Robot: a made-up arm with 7 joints.
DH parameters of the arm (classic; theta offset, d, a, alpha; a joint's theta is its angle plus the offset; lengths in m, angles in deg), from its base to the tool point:
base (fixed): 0 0.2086 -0.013 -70
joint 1: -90 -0.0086 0.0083 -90
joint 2: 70 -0.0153 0.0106 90
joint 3: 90 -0.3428 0.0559 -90
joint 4: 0 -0.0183 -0.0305 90
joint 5: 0 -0.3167 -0.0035 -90
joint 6: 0 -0.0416 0.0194 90
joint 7: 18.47 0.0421 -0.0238 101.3
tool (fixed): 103.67 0.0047 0 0
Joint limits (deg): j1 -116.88..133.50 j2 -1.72..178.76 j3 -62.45..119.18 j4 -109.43..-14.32 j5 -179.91..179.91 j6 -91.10..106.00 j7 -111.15..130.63
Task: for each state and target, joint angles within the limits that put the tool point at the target. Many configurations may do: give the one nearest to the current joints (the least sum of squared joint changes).
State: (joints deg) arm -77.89 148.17 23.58 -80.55 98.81 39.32 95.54
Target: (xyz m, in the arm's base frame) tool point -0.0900 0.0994 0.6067
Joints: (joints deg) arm -77.89 123.70 10.08 -99.72 93.26 27.96 91.87
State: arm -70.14 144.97 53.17 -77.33 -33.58 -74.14 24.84
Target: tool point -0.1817 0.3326 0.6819
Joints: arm -65.98 121.59 46.00 -71.71 -32.58 -71.75 26.19
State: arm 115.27 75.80 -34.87 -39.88 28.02 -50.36 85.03
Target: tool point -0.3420 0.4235 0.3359
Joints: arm 118.84 102.92 -32.77 -59.13 33.94 -43.89 90.41
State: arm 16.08 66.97 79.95 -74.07 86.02 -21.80 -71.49
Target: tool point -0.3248 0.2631 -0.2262
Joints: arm 37.39 11.04 81.65 -36.95 83.51 -23.50 -73.13
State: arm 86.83 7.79 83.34 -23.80 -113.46 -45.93 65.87
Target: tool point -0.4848 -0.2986 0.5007
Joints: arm 124.30 -1.72 89.41 -20.39 -113.04 -53.63 59.86
